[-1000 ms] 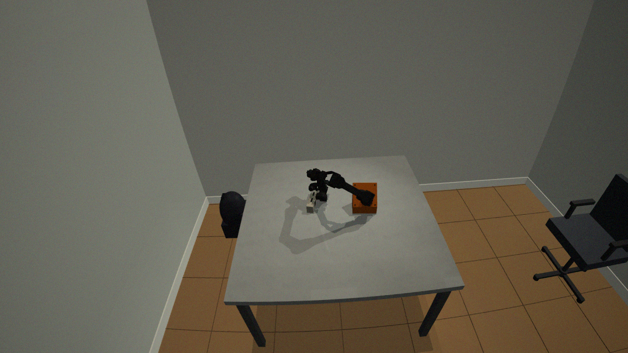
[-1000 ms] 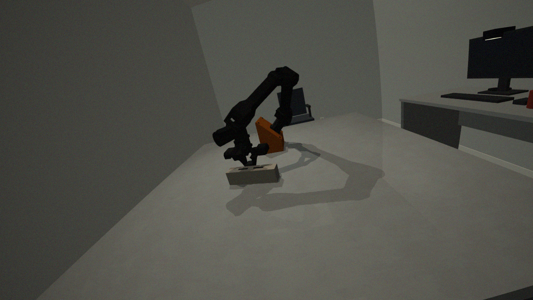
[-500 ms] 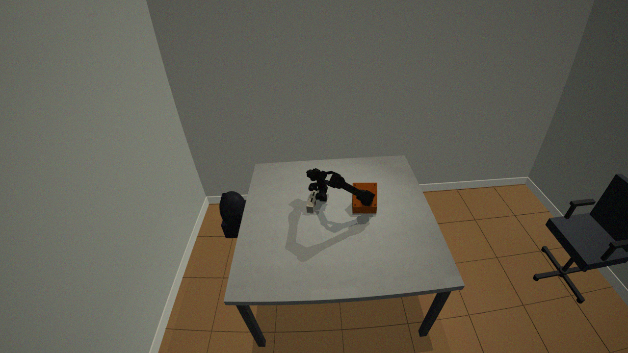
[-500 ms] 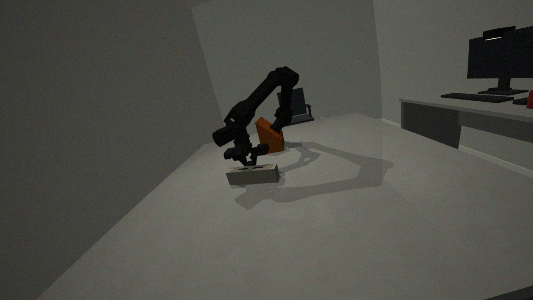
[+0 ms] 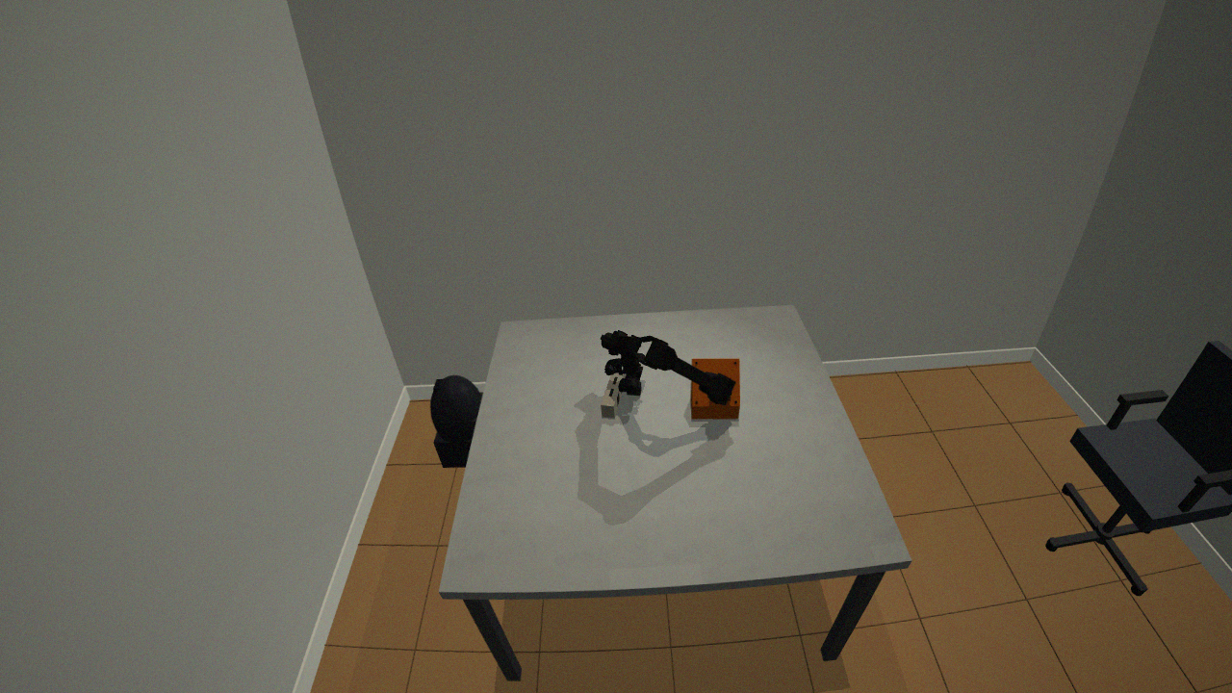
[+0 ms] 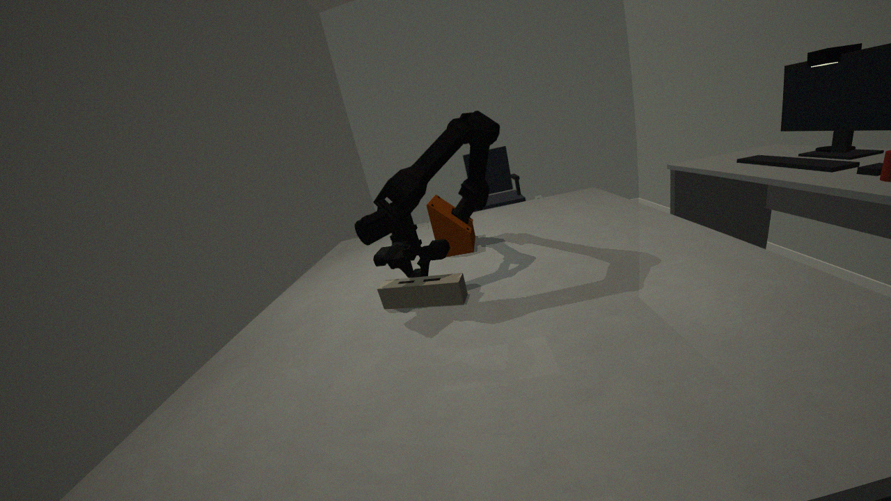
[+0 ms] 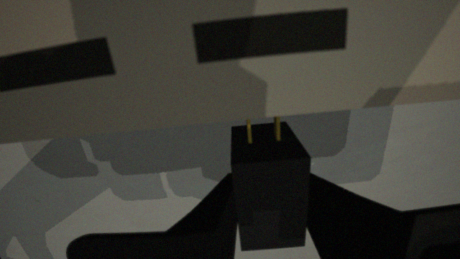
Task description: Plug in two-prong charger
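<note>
My gripper tip is 2 cm short of the two-prong charger and 1 cm below it.
</note>
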